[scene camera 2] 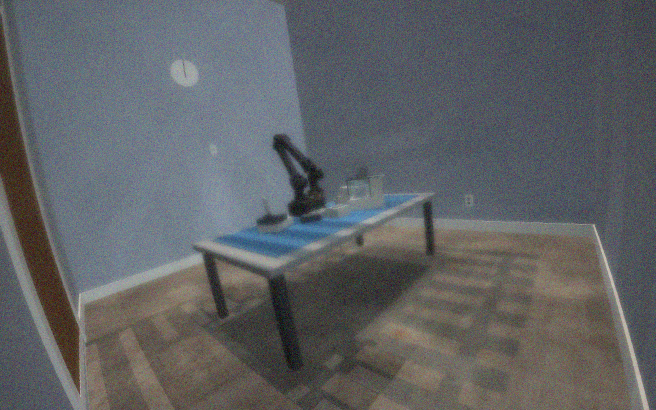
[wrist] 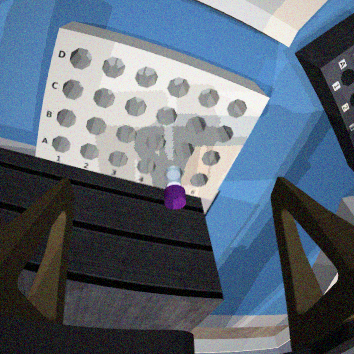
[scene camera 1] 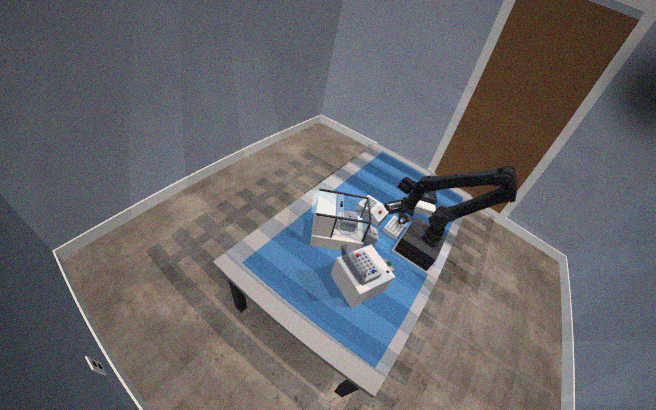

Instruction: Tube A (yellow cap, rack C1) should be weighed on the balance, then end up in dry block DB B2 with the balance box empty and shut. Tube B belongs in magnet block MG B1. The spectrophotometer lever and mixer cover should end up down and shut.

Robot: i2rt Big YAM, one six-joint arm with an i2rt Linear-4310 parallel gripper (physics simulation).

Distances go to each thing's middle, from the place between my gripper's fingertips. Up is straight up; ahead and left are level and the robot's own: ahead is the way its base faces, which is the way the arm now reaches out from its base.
Right now my hand is 300 mm to the right of the balance with glass box [scene camera 1: 328, 231], 190 mm short of it and 30 mm below it.
